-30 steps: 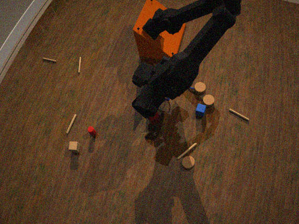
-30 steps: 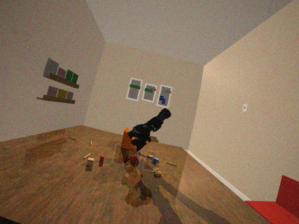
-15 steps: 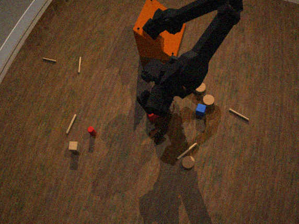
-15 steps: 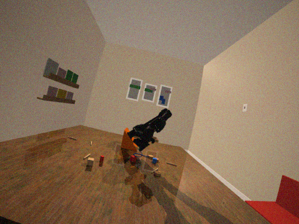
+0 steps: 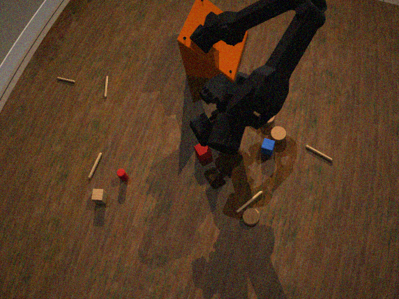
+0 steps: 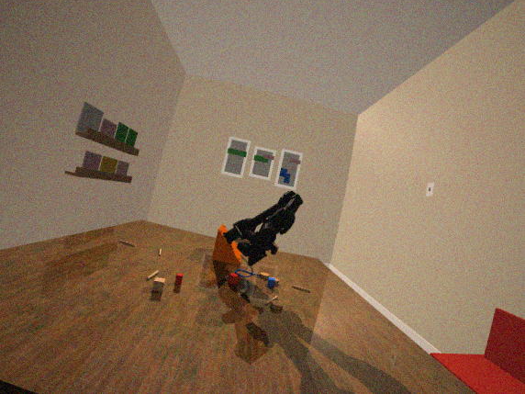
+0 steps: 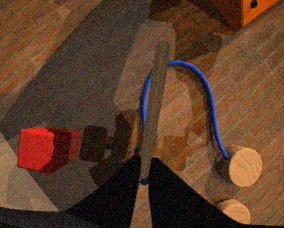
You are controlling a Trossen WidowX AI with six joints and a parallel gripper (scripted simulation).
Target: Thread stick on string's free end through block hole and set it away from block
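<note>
The red cube lies 7 cm ahead of my gripper tip, 4 cm to the right of it and 4 cm below it. The rest, counted from my gripper tip: thin wooden stick (1 cm to the right, 1 cm behind, 1 cm above); blue cube (10 cm to the left, 4 cm below); round wooden button (8 cm behind, 7 cm to the left, 5 cm below).
</note>
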